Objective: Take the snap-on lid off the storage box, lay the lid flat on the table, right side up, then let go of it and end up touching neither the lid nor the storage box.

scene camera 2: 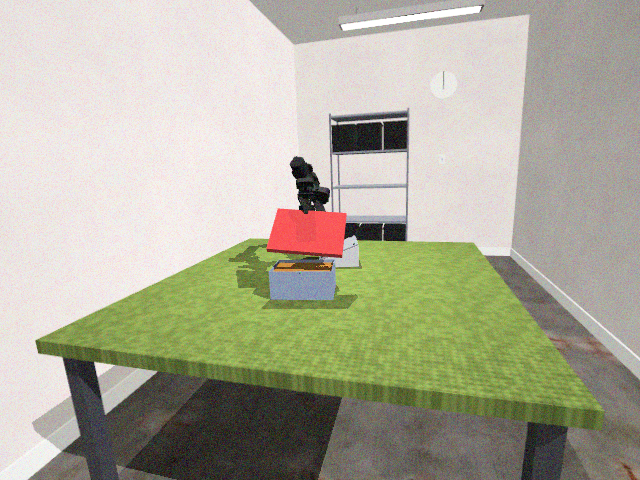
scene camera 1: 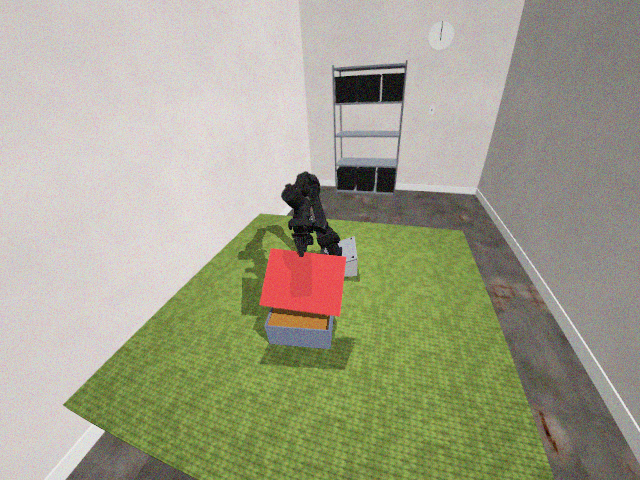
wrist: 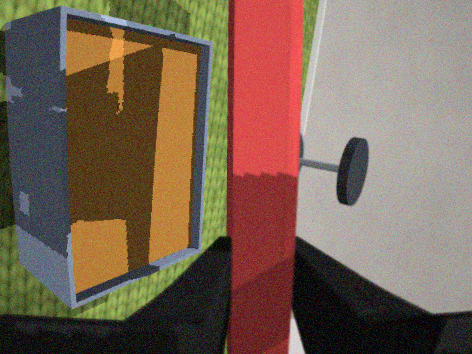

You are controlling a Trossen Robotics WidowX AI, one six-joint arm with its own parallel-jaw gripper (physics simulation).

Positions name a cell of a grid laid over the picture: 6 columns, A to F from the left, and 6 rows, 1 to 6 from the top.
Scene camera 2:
my gripper: C3
red lid: C3
blue-grey storage box: C4
